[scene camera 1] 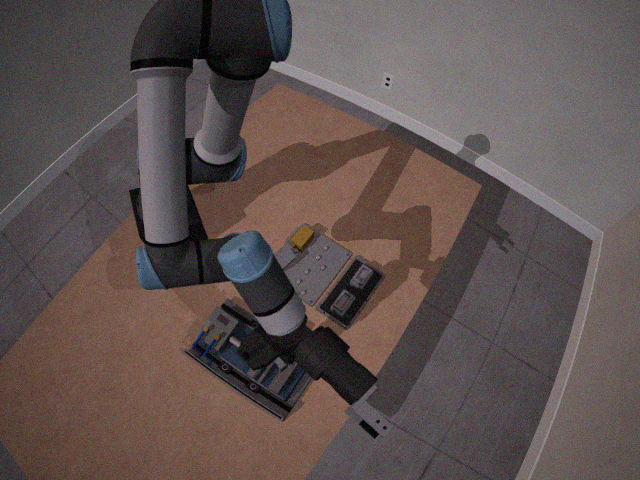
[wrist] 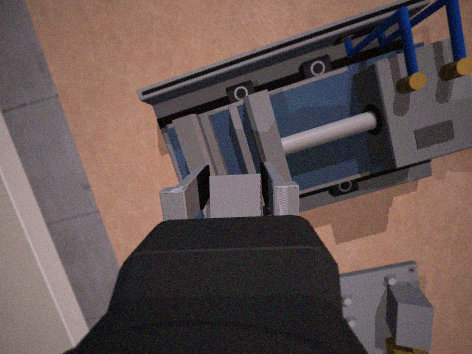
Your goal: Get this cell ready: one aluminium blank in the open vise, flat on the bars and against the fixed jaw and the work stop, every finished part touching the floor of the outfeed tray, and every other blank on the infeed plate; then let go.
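Frame: origin at the arm's base, x ahead, y left, z up, level; millimetres.
Seen in the pictures: hand at its tool point: (scene camera 1: 275,359) (wrist: 234,183).
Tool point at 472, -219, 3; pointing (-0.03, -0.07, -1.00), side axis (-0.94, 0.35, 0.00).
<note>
Pixels of each thing's top centre, then the offset from my tool point to it, as dx, dy, dz. "spot": a spot on its surface instead.
- light grey aluminium blank at its top centre: (wrist: 236,226) +10, +27, +3
- grey blank at its top centre: (wrist: 422,330) (scene camera 1: 282,256) -124, +266, -85
- infeed plate at its top centre: (wrist: 362,333) (scene camera 1: 307,262) -67, +298, -131
- dark outfeed tray at a spot on its surface: (scene camera 1: 330,319) spot: +58, +176, -134
- yellow block at its top centre: (scene camera 1: 302,235) -107, +350, -95
- vise housing at a spot on its surface: (wrist: 434,120) spot: -166, +23, -43
- long rail at its top centre: (wrist: 276,48) (scene camera 1: 230,384) -82, -95, -89
My gripper (wrist: 233,181) is shut on a light grey aluminium blank (wrist: 235,199), which lies between its dark pads above the near side of the vise. In the wrist view, the open vise shows its fixed jaw (wrist: 189,142) at the left, two bars (wrist: 212,140) (wrist: 241,137), and the moving jaw (wrist: 266,130) on a white rod. The gripper and blank hide the near ends; contact with the vise cannot be told. Another grey blank (wrist: 411,317) stands on the infeed plate (wrist: 367,280) (scene camera 1: 336,258). Two finished parts (scene camera 1: 361,276) (scene camera 1: 341,303) lie in the dark outfeed tray (scene camera 1: 330,319).
A yellow block (scene camera 1: 302,237) sits at the infeed plate's far corner; its edge shows beside the blank in the wrist view. Blue pipes (wrist: 407,45) (scene camera 1: 206,348) with yellow ends rise beside the vise housing (wrist: 434,120). A long rail (wrist: 280,50) runs along the vise's outer side.
</note>
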